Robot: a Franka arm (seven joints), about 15 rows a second.
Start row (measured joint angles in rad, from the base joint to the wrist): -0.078 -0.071 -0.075 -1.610 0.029 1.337 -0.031
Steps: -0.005 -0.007 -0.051 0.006 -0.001 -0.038 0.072; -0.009 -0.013 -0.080 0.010 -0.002 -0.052 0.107; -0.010 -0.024 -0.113 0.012 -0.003 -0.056 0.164; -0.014 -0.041 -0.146 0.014 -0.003 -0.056 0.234; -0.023 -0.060 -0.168 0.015 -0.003 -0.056 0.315; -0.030 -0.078 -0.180 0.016 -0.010 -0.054 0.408; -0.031 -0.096 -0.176 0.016 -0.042 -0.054 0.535; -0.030 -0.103 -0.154 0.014 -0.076 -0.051 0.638
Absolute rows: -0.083 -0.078 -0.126 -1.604 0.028 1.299 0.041; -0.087 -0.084 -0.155 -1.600 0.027 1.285 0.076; -0.088 -0.095 -0.188 -1.598 0.026 1.281 0.133; -0.092 -0.112 -0.221 -1.596 0.026 1.281 0.203; -0.101 -0.131 -0.243 -1.595 0.026 1.281 0.284; -0.108 -0.149 -0.255 -1.594 0.019 1.283 0.377; -0.109 -0.167 -0.251 -1.594 -0.013 1.283 0.504; -0.108 -0.174 -0.229 -1.596 -0.047 1.286 0.607
